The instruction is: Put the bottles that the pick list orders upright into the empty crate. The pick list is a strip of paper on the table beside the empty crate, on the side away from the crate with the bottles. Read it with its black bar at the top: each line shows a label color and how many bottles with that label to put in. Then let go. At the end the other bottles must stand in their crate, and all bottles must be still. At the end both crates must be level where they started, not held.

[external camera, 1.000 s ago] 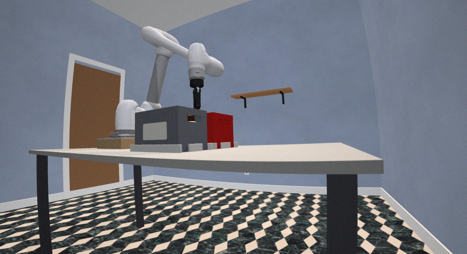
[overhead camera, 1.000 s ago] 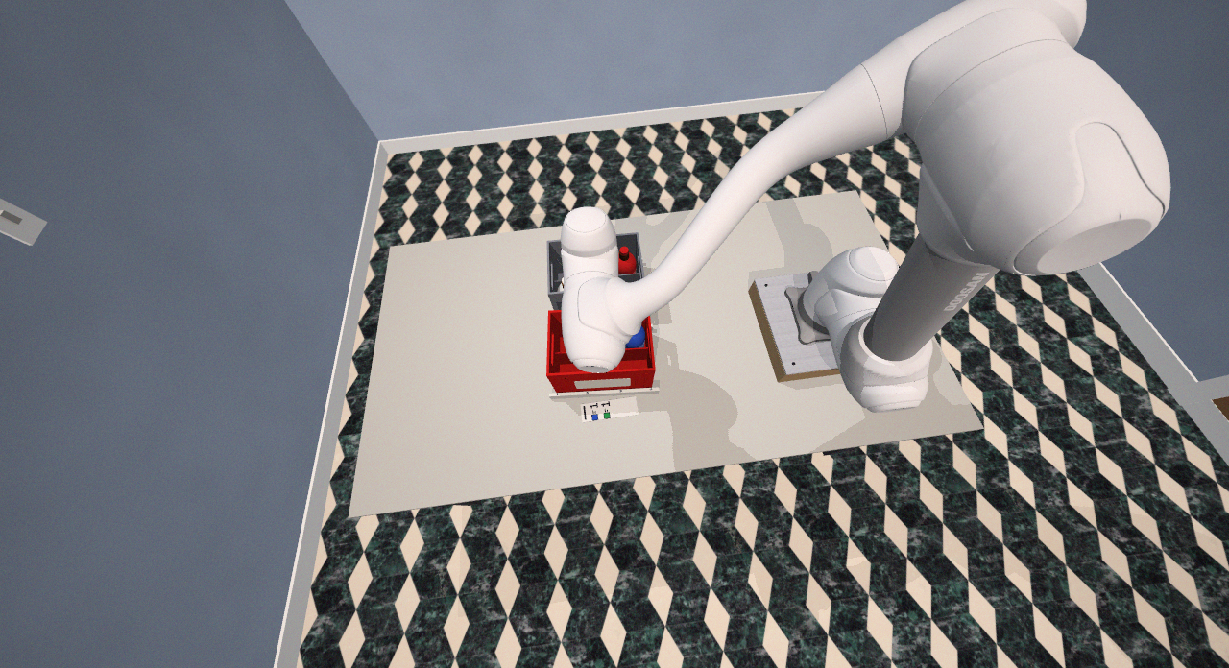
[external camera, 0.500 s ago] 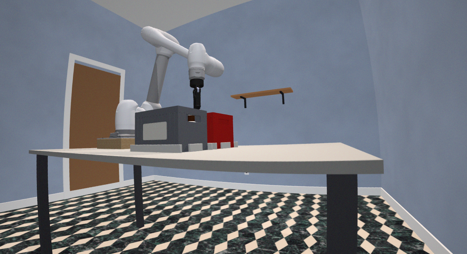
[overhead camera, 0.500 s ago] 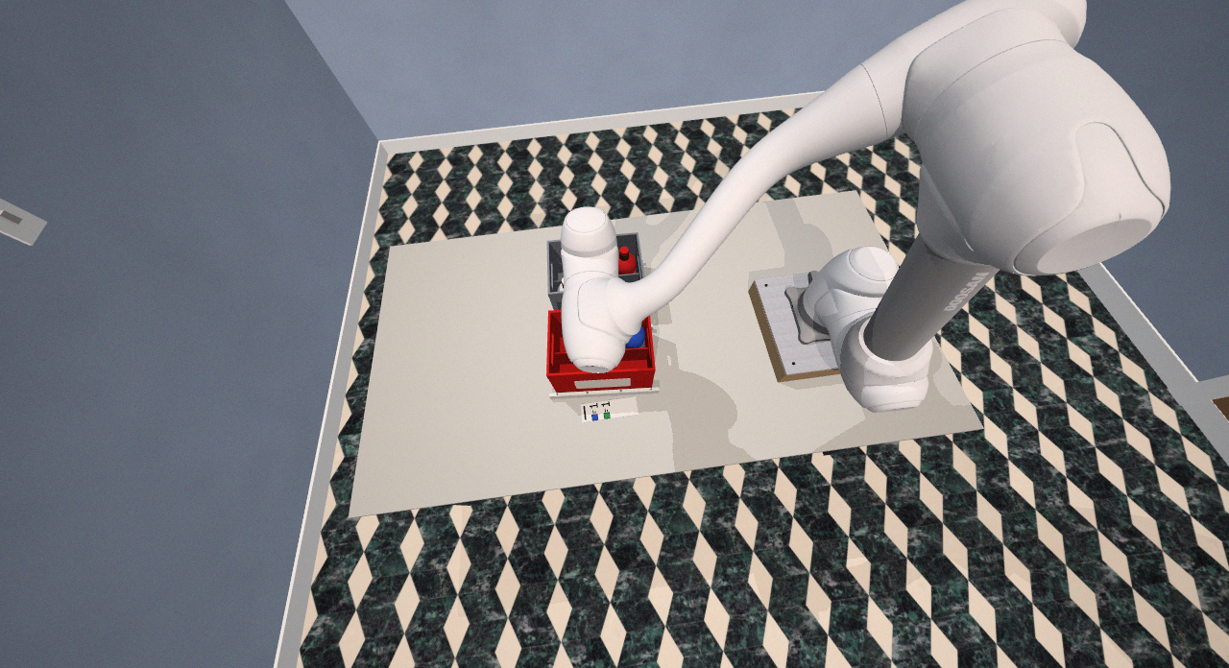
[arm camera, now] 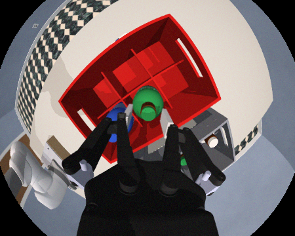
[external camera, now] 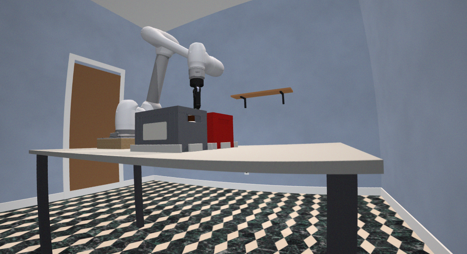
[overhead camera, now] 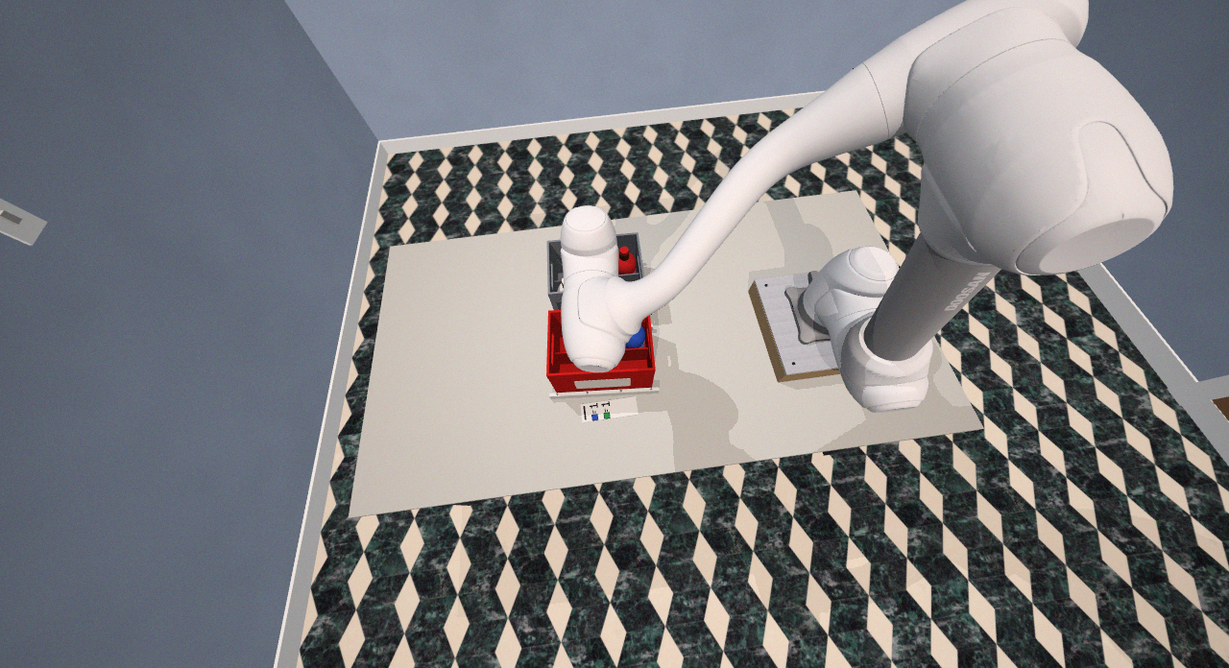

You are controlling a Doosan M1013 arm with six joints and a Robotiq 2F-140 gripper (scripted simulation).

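Right now my hand is 90 mm above the green-label bottle. Also, from my hand: white-label bottle (90 mm ahead, 150 mm to the right, 90 mm below); blue-label bottle (90 mm behind, 10 mm to the left, 90 mm below); red crate (50 mm to the left, 90 mm below).
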